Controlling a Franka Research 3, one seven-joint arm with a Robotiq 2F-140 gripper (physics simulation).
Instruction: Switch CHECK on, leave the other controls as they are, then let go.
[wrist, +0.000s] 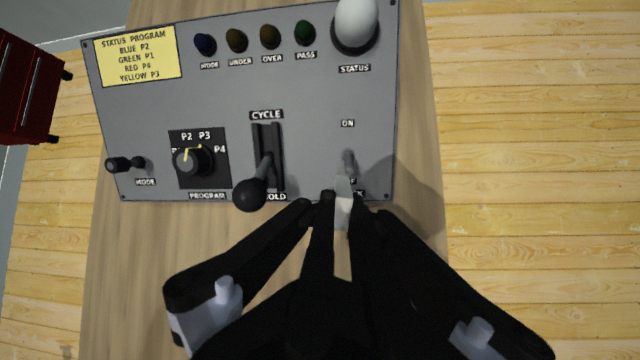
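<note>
The CHECK switch (348, 162) is a small grey toggle at the lower right of the grey panel (310, 92). Its lever stands below the ON label (347, 123) and leans down toward the OFF label, which is partly covered. My gripper (340, 187) is shut with nothing between its fingers. Its pale fingertips are right below the lever in the view and overlap the OFF and CHECK labels. Whether they touch the lever cannot be told.
Left of the switch are the black-knobbed CYCLE lever (250, 194), the PROGRAM knob (190, 161) and the MODE toggle (119, 164). A white STATUS dome (356, 22) and several small dark lamps line the top. A red cabinet (27, 90) stands at far left.
</note>
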